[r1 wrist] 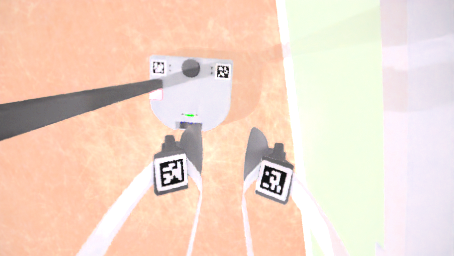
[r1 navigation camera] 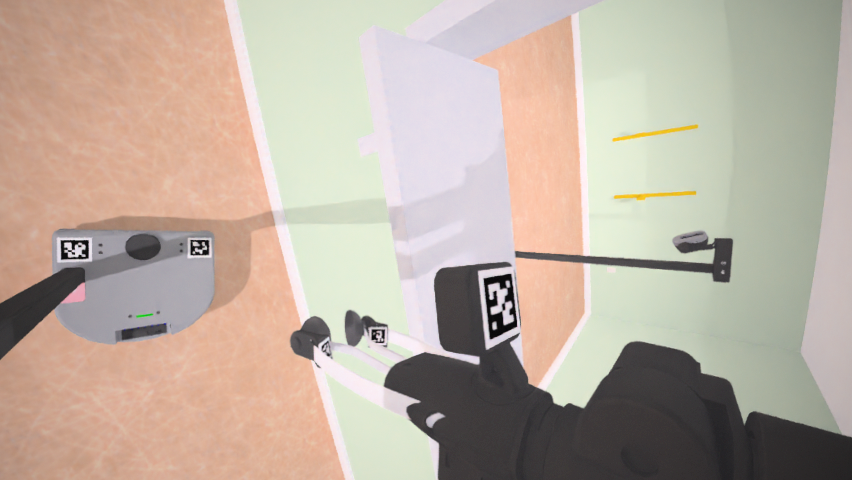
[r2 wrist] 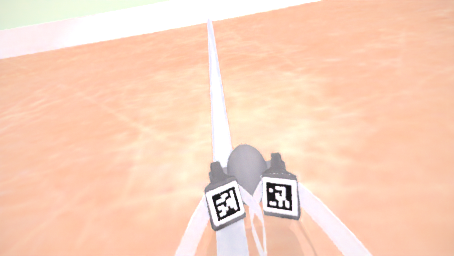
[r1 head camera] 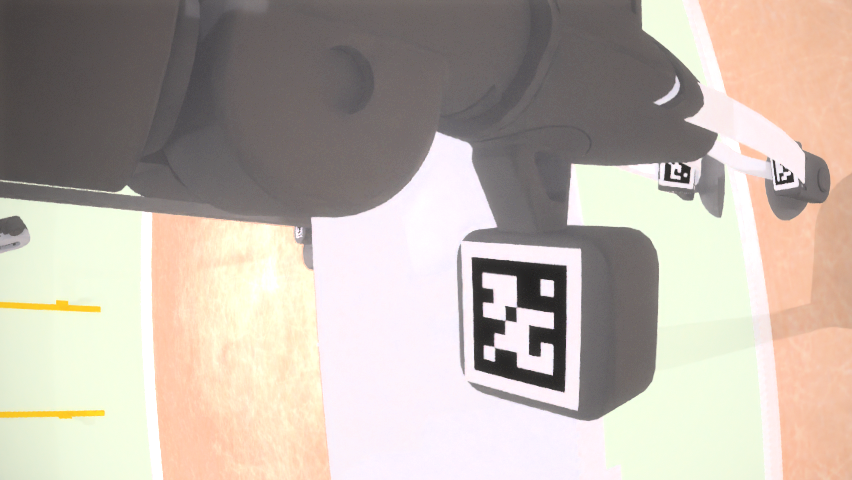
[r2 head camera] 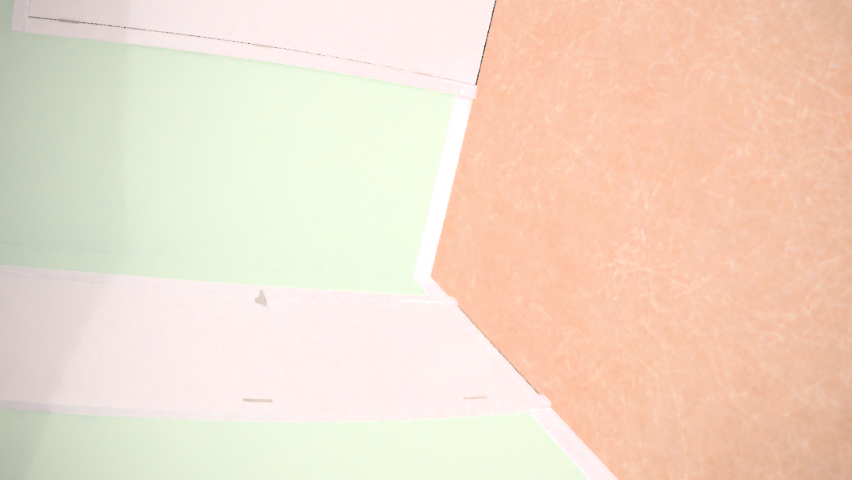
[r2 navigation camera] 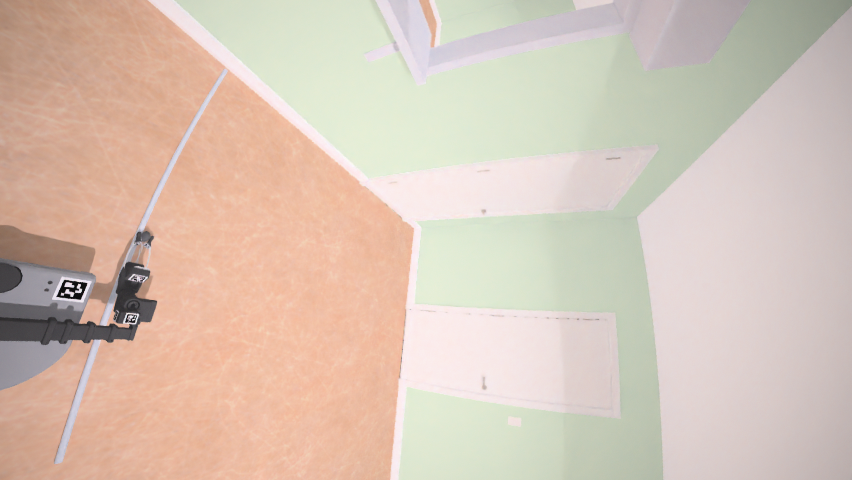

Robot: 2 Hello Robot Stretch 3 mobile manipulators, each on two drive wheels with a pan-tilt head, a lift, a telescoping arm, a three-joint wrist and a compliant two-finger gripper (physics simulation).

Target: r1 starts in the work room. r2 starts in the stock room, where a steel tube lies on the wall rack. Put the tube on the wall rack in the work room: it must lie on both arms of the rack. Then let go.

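Observation:
The steel tube (r2 navigation camera: 184, 146) (r2 wrist: 217, 100) slants across the stock room floor and seems to lie on it. My r2 gripper (r2 navigation camera: 144, 238) (r2 wrist: 246, 171) is shut on nothing, its tips together just right of the tube in the r2 wrist view; the tube passes behind the left finger. Beyond the opening, yellow rack arms (r1 head camera: 50, 306) (r1 navigation camera: 655, 194) stick out from the wall with no tube on them. My r1 gripper (r1 head camera: 752, 193) (r1 navigation camera: 336, 330) (r1 wrist: 224, 152) is open and empty, raised above the floor beside the opening. The work room rack does not show.
A pale lavender panel (r1 head camera: 387, 357) (r1 navigation camera: 441, 149) stands by the opening between the rooms. Robot r2's head (r1 navigation camera: 691, 241) and mast (r1 navigation camera: 614, 260) show beyond it. Robot r1's base (r1 navigation camera: 137, 286) (r1 wrist: 192, 97) is below its gripper. White doors (r2 navigation camera: 506, 184) (r2 navigation camera: 512, 357) are in the stock room walls.

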